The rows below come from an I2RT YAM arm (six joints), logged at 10 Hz.
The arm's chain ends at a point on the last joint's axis. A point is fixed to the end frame.
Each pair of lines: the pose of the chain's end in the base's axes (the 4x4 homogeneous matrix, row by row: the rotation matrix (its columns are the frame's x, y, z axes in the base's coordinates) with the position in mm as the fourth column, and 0 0 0 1 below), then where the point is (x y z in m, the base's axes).
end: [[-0.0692 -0.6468 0.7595 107.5], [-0.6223 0.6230 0.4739 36.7], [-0.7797 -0.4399 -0.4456 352.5], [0 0 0 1]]
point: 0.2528 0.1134 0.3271
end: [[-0.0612 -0.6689 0.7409 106.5], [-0.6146 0.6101 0.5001 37.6], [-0.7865 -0.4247 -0.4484 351.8], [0 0 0 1]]
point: 0.2493 0.1186 0.3257
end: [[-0.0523 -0.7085 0.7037 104.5], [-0.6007 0.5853 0.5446 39.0], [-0.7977 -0.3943 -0.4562 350.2], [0 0 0 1]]
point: 0.2425 0.1274 0.3222
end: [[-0.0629 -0.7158 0.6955 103.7], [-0.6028 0.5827 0.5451 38.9], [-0.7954 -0.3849 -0.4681 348.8], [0 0 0 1]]
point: 0.2410 0.1275 0.3185
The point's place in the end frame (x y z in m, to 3 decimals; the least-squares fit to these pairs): -0.038 -0.035 0.158
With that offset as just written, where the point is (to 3 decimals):
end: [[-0.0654 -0.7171 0.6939 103.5], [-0.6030 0.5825 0.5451 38.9], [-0.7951 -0.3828 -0.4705 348.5], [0 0 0 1]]
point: 0.241 0.128 0.318
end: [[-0.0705 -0.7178 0.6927 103.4], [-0.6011 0.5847 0.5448 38.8], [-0.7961 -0.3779 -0.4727 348.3], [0 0 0 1]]
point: 0.241 0.127 0.317
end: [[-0.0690 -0.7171 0.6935 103.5], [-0.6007 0.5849 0.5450 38.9], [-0.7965 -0.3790 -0.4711 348.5], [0 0 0 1]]
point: 0.241 0.127 0.318
